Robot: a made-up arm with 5 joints.
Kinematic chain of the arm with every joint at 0, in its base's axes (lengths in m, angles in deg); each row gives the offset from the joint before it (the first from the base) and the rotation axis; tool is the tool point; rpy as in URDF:
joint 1: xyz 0.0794 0 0.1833 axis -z
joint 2: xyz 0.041 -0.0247 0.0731 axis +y
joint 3: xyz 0.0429 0 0.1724 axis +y
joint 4: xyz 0.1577 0 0.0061 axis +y
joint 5: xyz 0.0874 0.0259 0 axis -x
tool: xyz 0 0 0 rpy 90 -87.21 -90
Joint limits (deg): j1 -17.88..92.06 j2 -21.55..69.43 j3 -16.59..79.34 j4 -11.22..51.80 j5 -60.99..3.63
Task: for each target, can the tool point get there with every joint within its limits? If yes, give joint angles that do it. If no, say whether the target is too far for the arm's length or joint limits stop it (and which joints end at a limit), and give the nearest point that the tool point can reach.
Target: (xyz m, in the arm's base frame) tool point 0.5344 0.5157 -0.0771
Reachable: no: too far | nearest point 0.4435 0.1187 0.0968 | short by 0.443 m
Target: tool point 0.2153 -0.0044 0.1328
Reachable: yes | joints 2.35 35.29 60.32 14.69 -45.46
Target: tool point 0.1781 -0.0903 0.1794
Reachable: yes | joints 42.97 13.58 63.68 32.87 -7.73
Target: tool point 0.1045 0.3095 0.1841
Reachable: no: joint limits stop it (at a limit: joint 1) | nearest point 0.1922 0.0377 0.1841 | short by 0.286 m
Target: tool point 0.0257 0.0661 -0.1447
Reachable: no: joint limits stop it (at a limit: joint 1, joint 2) | nearest point 0.1676 0.0297 0.0655 | short by 0.256 m
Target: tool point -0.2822 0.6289 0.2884
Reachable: no: too far | nearest point 0.0828 0.0024 0.2205 | short by 0.728 m
